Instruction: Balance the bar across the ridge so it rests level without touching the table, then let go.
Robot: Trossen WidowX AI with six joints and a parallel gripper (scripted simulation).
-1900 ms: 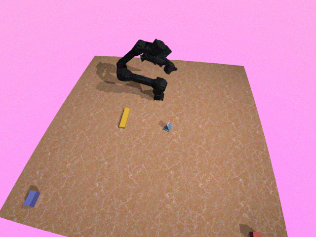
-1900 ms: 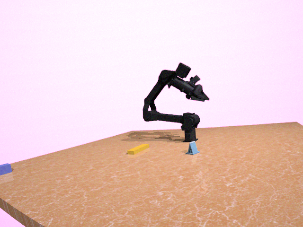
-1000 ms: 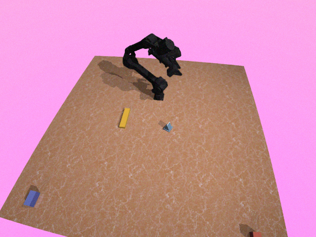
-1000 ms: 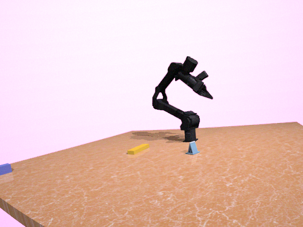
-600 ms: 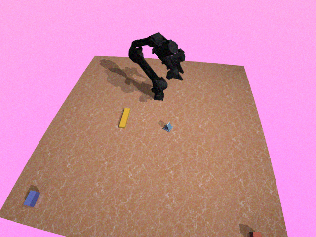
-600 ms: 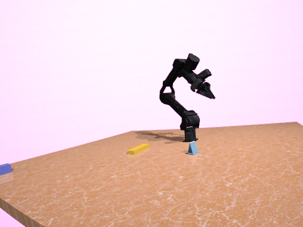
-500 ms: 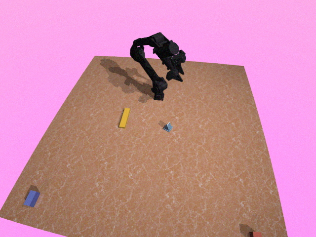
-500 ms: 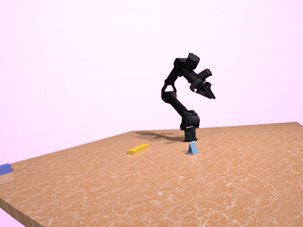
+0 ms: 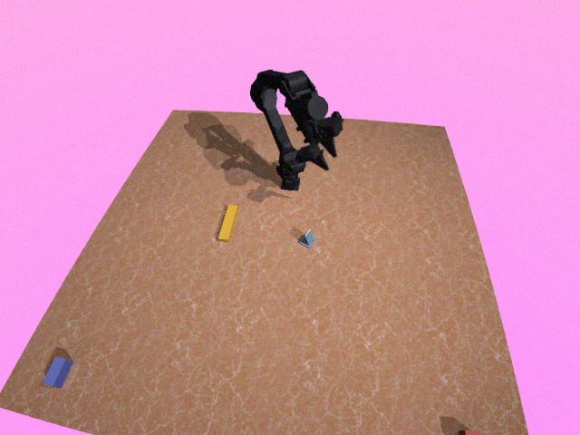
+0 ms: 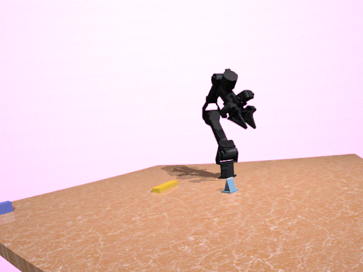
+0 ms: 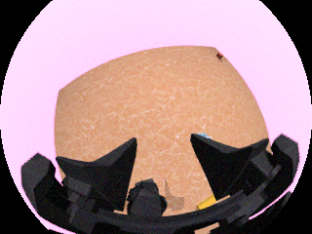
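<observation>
Right now my gripper tip is 320 mm to the left of the yellow bar, 190 mm above it and 120 mm short of it. The rest, counted from my gripper tip: blue block 650 mm ahead, 640 mm to the right, 180 mm below; then red block 650 mm ahead, 360 mm to the left, 180 mm below.
</observation>
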